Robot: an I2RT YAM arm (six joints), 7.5 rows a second.
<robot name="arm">
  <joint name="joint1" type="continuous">
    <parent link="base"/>
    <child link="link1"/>
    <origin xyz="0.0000 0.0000 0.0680" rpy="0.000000 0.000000 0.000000"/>
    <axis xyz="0 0 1"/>
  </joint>
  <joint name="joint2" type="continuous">
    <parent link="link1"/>
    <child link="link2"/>
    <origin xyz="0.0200 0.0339 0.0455" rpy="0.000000 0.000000 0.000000"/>
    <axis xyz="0 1 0"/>
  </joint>
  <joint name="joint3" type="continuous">
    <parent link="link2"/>
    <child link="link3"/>
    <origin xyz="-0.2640 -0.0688 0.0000" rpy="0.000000 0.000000 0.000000"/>
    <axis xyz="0 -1 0"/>
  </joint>
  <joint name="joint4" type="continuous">
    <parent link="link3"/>
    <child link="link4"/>
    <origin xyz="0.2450 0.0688 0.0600" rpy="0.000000 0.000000 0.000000"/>
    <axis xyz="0 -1 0"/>
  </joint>
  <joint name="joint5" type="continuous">
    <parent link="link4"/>
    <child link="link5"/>
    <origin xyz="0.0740 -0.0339 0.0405" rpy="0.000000 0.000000 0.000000"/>
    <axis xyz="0 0 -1"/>
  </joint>
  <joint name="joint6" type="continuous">
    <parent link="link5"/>
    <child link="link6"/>
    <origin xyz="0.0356 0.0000 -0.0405" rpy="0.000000 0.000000 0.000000"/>
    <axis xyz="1 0 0"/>
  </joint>
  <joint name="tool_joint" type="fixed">
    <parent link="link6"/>
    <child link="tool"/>
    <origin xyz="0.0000 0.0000 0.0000" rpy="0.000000 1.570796 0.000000"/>
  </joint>
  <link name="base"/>
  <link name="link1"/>
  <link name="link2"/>
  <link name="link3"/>
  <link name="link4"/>
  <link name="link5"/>
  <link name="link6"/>
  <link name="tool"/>
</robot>
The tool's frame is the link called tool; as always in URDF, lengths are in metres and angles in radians. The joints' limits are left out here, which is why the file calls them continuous.
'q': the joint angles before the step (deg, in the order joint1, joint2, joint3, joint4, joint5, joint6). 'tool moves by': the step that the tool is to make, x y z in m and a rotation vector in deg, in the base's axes. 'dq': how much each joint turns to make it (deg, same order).
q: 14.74, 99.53, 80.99, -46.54, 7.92, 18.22
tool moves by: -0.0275, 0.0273, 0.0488, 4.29, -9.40, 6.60
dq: 5.41, -7.85, 0.23, 2.22, -1.70, -0.40
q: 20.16, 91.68, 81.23, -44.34, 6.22, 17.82
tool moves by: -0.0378, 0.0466, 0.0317, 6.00, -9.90, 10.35
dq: 9.83, -6.51, -2.34, 7.29, -1.29, 0.40
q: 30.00, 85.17, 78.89, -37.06, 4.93, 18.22
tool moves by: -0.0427, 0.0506, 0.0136, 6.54, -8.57, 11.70
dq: 11.64, -4.00, -4.08, 10.83, -0.25, 0.17
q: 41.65, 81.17, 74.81, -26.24, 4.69, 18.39
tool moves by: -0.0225, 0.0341, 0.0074, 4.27, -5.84, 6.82
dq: 7.12, 0.17, -0.93, 8.31, 0.81, -0.85
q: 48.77, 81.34, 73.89, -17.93, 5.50, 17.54
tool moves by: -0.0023, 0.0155, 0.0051, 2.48, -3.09, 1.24
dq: 2.13, 1.54, 0.90, 4.56, 1.12, -0.35
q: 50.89, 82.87, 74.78, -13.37, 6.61, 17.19
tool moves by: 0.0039, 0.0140, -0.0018, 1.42, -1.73, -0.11
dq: 1.07, 2.47, 0.90, 3.77, 1.27, -0.03
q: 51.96, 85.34, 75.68, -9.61, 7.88, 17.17
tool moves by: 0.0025, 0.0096, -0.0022, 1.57, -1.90, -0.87
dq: 0.79, 1.61, -0.01, 4.02, 1.75, 0.00
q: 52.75, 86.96, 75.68, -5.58, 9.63, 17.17
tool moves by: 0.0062, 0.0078, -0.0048, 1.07, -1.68, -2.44
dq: 0.23, 1.97, 0.01, 3.81, 2.75, 0.07
